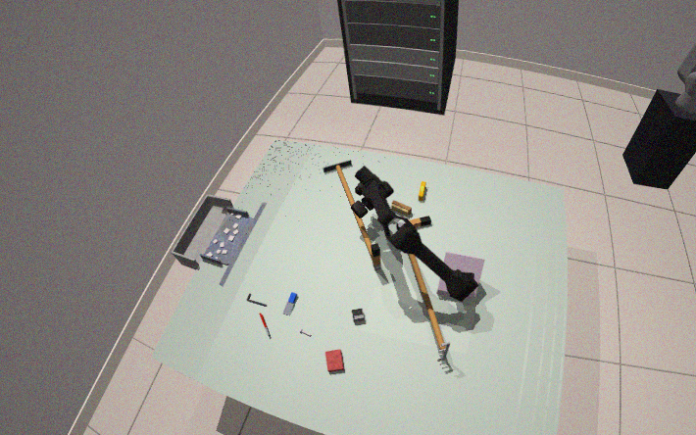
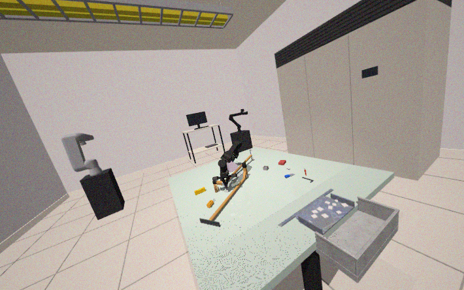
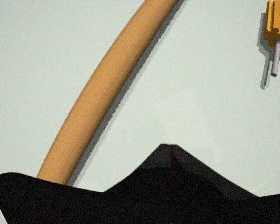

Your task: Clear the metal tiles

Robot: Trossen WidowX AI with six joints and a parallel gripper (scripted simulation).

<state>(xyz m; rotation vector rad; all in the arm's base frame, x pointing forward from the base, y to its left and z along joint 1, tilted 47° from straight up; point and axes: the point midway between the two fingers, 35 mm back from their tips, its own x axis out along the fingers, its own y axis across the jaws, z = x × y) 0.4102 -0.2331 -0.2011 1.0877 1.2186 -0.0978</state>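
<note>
Right now my gripper tip is 60 mm short of the long scraper, 20 mm below it and 10 mm to the right of it. Round my gripper tip: yellow block: 220 mm behind, 140 mm to the right, 20 mm below; then orange part: 160 mm to the right, 30 mm below, 30 mm ahead; then wooden block: 130 mm behind, 30 mm to the right, 30 mm below.
</note>
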